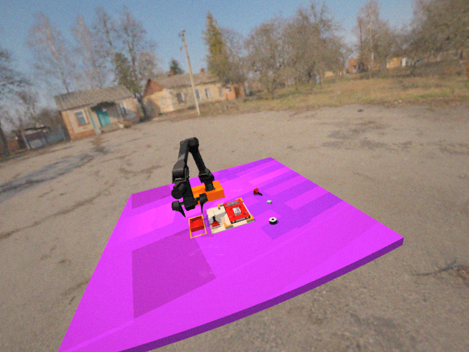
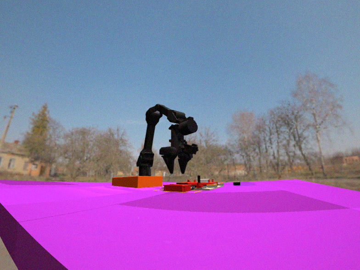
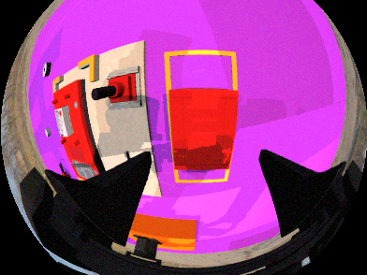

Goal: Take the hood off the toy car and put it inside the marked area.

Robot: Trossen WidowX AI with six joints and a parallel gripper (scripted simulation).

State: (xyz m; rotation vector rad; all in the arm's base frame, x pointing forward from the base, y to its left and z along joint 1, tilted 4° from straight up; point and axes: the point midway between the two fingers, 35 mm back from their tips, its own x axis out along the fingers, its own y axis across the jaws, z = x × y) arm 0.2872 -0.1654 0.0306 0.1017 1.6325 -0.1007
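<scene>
Right now the red hood is 50 mm below my gripper tip. The rest, counted from my gripper tip: white wheel (220 mm ahead, 350 mm to the left, 60 mm below); white baseplate (20 mm ahead, 190 mm to the left, 60 mm below); white piece (50 mm ahead, 430 mm to the left, 60 mm below).
</scene>
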